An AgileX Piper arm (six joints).
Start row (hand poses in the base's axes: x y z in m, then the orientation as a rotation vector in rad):
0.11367 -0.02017 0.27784 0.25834 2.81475 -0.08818
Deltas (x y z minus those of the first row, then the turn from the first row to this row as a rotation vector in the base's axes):
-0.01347 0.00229 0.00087 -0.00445 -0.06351 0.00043
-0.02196 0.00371 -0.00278 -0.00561 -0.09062 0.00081
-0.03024 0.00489 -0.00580 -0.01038 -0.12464 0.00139
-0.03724 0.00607 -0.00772 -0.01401 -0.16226 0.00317
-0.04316 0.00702 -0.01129 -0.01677 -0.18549 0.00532
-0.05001 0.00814 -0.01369 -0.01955 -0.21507 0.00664
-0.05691 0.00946 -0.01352 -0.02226 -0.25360 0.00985
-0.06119 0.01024 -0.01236 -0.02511 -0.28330 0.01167
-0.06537 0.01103 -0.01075 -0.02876 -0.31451 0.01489
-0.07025 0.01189 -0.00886 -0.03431 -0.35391 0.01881
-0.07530 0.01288 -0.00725 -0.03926 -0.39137 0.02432
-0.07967 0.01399 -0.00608 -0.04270 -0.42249 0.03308
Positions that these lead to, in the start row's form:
0.10020 -0.01788 0.27871 0.25498 2.75124 -0.08463
0.09171 -0.01646 0.27506 0.25342 2.72423 -0.08207
0.08343 -0.01528 0.27204 0.25056 2.68998 -0.08338
0.07643 -0.01410 0.27012 0.24622 2.65240 -0.08232
0.07051 -0.01315 0.26655 0.24203 2.62924 -0.08213
0.06366 -0.01203 0.26415 0.23877 2.59969 -0.08121
0.05676 -0.01071 0.26432 0.23277 2.56145 -0.07850
0.05248 -0.00993 0.26548 0.22888 2.53181 -0.07756
0.04830 -0.00914 0.26709 0.22297 2.50072 -0.07715
0.04342 -0.00828 0.26898 0.21557 2.46133 -0.07785
0.03837 -0.00729 0.27059 0.20641 2.42406 -0.07771
0.03400 -0.00618 0.27176 0.19376 2.39350 -0.07589

